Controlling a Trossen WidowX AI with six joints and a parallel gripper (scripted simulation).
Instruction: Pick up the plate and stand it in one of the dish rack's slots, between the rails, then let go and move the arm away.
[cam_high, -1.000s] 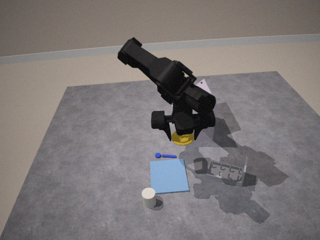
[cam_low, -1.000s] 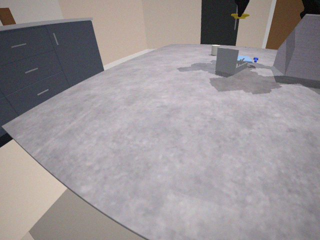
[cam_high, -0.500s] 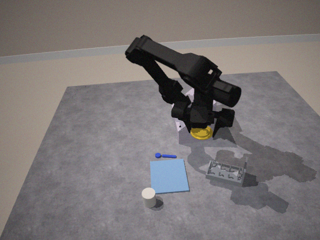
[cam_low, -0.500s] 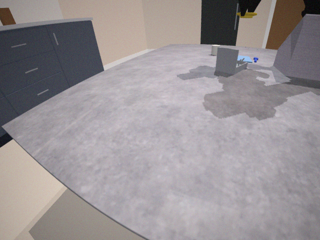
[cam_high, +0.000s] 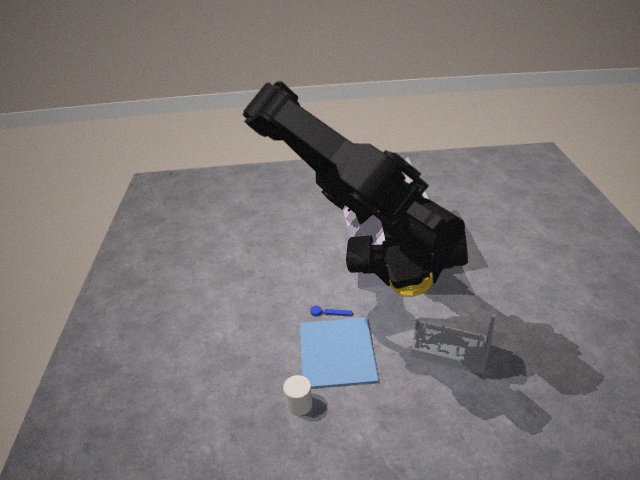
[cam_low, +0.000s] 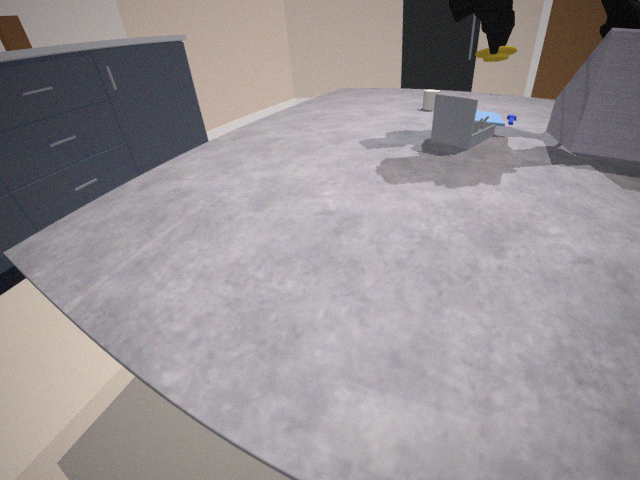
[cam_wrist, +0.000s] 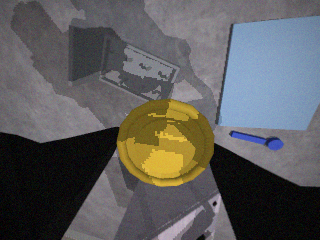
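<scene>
The grey dish rack is 4 cm ahead of my gripper tip, 7 cm to the left of it and 12 cm below it. The rest, counted from my gripper tip: light blue mat (1 cm ahead, 13 cm to the right, 14 cm below); then yellow plate (1 cm above); then blue spoon (9 cm behind, 14 cm to the right, 14 cm below).
</scene>
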